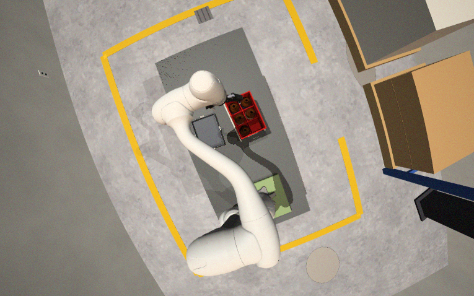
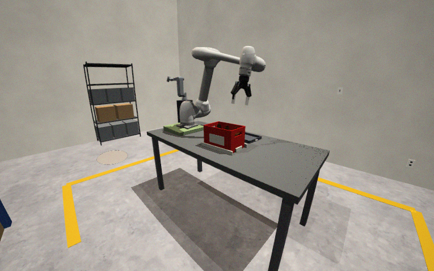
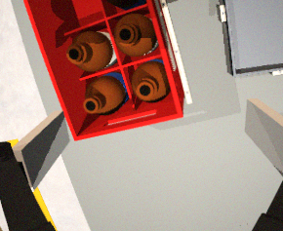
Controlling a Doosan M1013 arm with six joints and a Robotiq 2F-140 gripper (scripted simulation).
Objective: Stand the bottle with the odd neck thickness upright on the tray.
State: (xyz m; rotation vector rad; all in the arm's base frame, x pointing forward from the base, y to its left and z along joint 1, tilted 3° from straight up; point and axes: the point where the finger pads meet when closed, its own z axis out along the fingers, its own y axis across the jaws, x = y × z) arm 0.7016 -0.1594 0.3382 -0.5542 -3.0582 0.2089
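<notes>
Right now my hand is 26 cm above the red crate, 10 cm past it and 8 cm to the left of it. The rest, counted from my hand: dark grey tray 34 cm below, 22 cm to the left, 4 cm behind.
</notes>
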